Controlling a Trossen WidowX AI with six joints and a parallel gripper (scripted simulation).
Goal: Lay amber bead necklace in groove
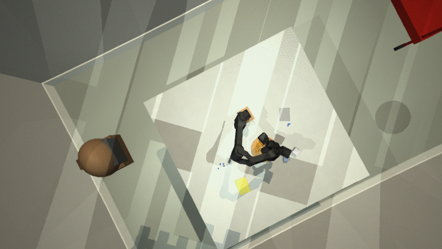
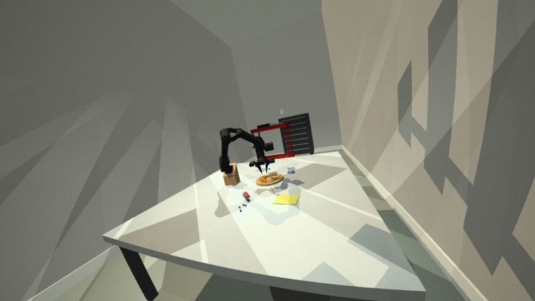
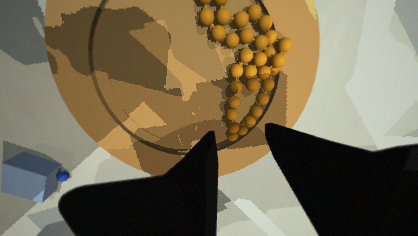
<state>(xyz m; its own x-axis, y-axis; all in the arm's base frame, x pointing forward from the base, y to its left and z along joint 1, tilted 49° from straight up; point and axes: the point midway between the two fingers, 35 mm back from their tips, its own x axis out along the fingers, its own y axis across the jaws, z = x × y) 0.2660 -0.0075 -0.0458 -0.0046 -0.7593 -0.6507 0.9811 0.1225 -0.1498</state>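
The round bead board lies 40 mm ahead of my gripper tip, 30 mm to the right of it and 40 mm below it. Also, from my gripper tip: light blue cube: 190 mm ahead, 70 mm to the left, 40 mm below; red-handled tool: 50 mm behind, 260 mm to the right, 40 mm below; white cube: 180 mm ahead, 170 mm to the left, 30 mm below.
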